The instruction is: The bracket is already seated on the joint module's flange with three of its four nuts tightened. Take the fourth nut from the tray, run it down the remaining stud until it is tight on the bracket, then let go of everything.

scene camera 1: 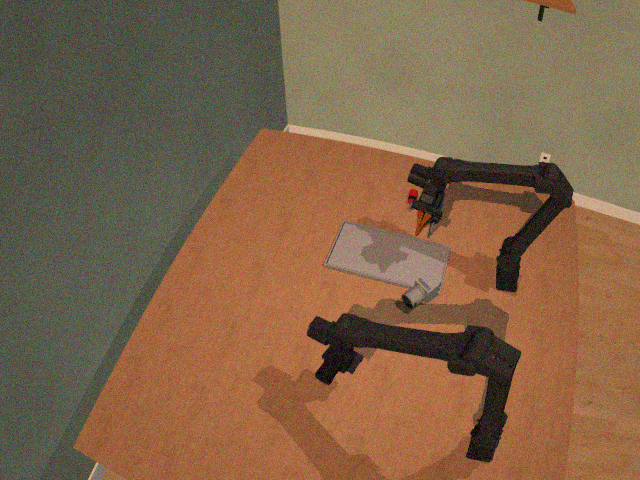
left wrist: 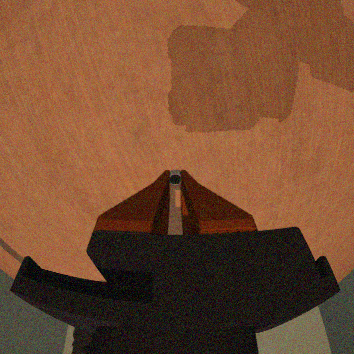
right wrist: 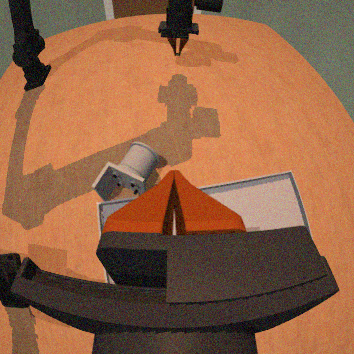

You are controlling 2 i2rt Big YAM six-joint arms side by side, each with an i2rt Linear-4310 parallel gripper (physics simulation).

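Frame: origin at the left arm's base, x ahead, y left, z up, level; centimetres.
Where they show: left gripper, between the fingertips: [scene camera 1: 341,370] [left wrist: 174,177] [right wrist: 176,54]; right gripper, between the fingertips: [scene camera 1: 416,235] [right wrist: 173,177]; left arm's base, origin of its link: [scene camera 1: 482,443] [right wrist: 38,78]; right arm's base, origin of its link: [scene camera 1: 506,278] [right wrist: 11,280].
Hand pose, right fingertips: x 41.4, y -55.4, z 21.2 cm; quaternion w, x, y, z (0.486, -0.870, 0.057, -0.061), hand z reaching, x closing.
Each offset is from my right fingertips to the top centre of the thing. "spot": to the spot under its first point. Level surfaces: height alone.
The grey joint module @[dz -14.5, dx -4.6, dy +10.0 cm] [scene camera 1: 413,296] [right wrist: 140,159] lies on its side by the tray's corner, with the pale bracket [scene camera 1: 423,285] [right wrist: 119,182] on its flange. Dark spots show on the bracket; which stud is bare I cannot tell. My left gripper [left wrist: 174,177] [right wrist: 176,54] is shut on a small grey nut @[dz -15.8, dx +9.1, dy +44.8 cm] [left wrist: 175,179] at its fingertips, above the table and apart from the module. Its fingers are hidden in scene camera 1. My right gripper [scene camera 1: 417,233] [right wrist: 173,177] is shut and empty, above the table near the tray @[dz -19.6, dx +8.5, dy -5.4 cm] [scene camera 1: 343,245] [right wrist: 272,200]. No nut shows in the visible part of the tray.
A red-handled tool @[dz -17.8, dx +7.5, dy -35.0 cm] [scene camera 1: 412,195] lies beside the right gripper in scene camera 1. A blue handle @[spot: dz -18.0, dx -4.5, dy -37.9 cm] [scene camera 1: 442,200] shows partly behind that gripper. Walls stand beyond the table @[dz -21.2 cm] [scene camera 1: 217,268] at the left and the back. Arm shadows fall across the tray and table.
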